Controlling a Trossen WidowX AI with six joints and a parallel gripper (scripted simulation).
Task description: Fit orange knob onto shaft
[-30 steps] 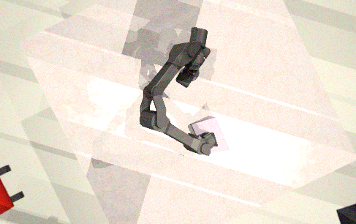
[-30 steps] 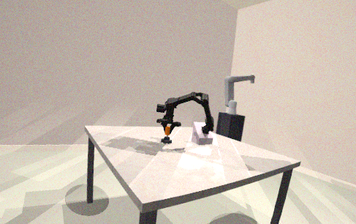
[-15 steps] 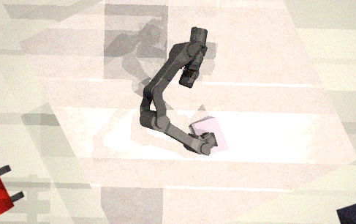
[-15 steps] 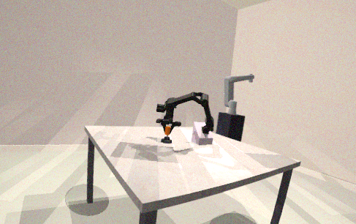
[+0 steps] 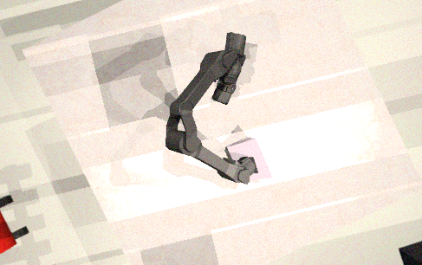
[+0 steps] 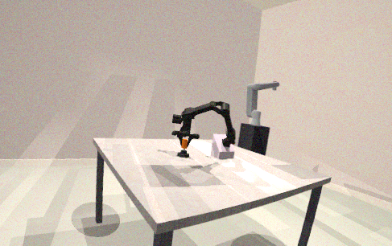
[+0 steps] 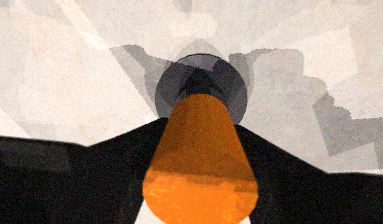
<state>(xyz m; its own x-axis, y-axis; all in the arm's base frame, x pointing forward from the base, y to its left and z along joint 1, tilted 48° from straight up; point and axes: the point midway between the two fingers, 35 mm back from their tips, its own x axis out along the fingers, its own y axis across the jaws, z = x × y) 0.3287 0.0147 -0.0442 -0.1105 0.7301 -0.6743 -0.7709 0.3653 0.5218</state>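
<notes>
Right now my gripper tip is 30 mm below the orange knob. Round my gripper tip: dark round pedestal 40 mm below.
</notes>
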